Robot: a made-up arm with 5 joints. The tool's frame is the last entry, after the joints.
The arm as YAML. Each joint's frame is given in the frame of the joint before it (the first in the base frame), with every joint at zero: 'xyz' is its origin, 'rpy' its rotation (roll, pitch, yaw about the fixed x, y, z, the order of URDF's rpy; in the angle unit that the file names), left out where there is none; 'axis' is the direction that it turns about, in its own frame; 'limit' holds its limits. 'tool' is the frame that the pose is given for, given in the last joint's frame.
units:
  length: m
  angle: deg
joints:
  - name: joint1
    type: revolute
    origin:
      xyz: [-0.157, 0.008, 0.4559]
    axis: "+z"
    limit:
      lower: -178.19
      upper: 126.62
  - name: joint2
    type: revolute
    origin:
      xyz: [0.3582, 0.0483, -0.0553]
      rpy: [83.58, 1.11, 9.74]
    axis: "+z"
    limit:
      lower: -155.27
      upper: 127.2
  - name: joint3
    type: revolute
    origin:
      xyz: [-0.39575, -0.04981, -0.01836]
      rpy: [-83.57, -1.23, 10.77]
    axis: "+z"
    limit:
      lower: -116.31
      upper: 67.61
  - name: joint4
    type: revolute
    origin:
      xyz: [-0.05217, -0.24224, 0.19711]
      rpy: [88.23, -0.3, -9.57]
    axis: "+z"
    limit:
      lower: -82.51
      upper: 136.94
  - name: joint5
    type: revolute
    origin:
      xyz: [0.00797, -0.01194, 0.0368]
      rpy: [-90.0, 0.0, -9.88]
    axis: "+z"
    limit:
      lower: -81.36
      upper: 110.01
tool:
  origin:
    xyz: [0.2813, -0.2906, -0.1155]
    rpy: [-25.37, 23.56, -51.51]
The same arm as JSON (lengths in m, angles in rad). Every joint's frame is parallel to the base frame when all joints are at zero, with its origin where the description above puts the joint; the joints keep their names.
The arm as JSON. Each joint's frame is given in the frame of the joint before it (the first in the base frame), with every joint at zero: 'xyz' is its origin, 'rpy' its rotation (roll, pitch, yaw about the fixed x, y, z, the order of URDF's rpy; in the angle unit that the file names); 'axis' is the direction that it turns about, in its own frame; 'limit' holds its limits. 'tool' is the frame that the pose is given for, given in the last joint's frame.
{
  "units": {
    "length": "m",
    "angle": "rad"
  },
  "joints": [
    {
      "name": "joint1",
      "type": "revolute",
      "origin": {
        "xyz": [
          -0.157,
          0.008,
          0.4559
        ],
        "rpy": [
          0.0,
          0.0,
          0.0
        ]
      },
      "axis": [
        0.0,
        0.0,
        1.0
      ],
      "limit": {
        "lower": -3.11,
        "upper": 2.2099
      }
    },
    {
      "name": "joint2",
      "type": "revolute",
      "origin": {
        "xyz": [
          0.3582,
          0.0483,
          -0.0553
        ],
        "rpy": [
          0.0,
          0.0,
          0.0
        ]
      },
      "axis": [
        0.170305,
        -0.979028,
        0.111803
      ],
      "limit": {
        "lower": -2.71,
        "upper": 2.2201
      }
    },
    {
      "name": "joint3",
      "type": "revolute",
      "origin": {
        "xyz": [
          -0.3931,
          -0.0546,
          -0.0439
        ],
        "rpy": [
          0.0,
          0.0,
          0.0
        ]
      },
      "axis": [
        -0.166202,
        -0.0307,
        0.985614
      ],
      "limit": {
        "lower": -2.03,
        "upper": 1.18
      }
    },
    {
      "name": "joint4",
      "type": "revolute",
      "origin": {
        "xyz": [
          -0.0425,
          -0.2535,
          0.1849
        ],
        "rpy": [
          0.0,
          0.0,
          0.0
        ]
      },
      "axis": [
        -0.0001,
        -1.0,
        0.0002
      ],
      "limit": {
        "lower": -1.4401,
        "upper": 2.3901
      }
    },
    {
      "name": "joint5",
      "type": "revolute",
      "origin": {
        "xyz": [
          0.0099,
          -0.0368,
          -0.0104
        ],
        "rpy": [
          0.0,
          0.0,
          0.0
        ]
      },
      "axis": [
        0.0002,
        0.0002,
        1.0
      ],
      "limit": {
        "lower": -1.42,
        "upper": 1.92
      }
    }
  ],
  "tool": {
    "origin": {
      "xyz": [
        0.2813,
        -0.2906,
        -0.1155
      ],
      "rpy": [
        -0.443,
        0.4112,
        -0.8992
      ]
    }
  }
}

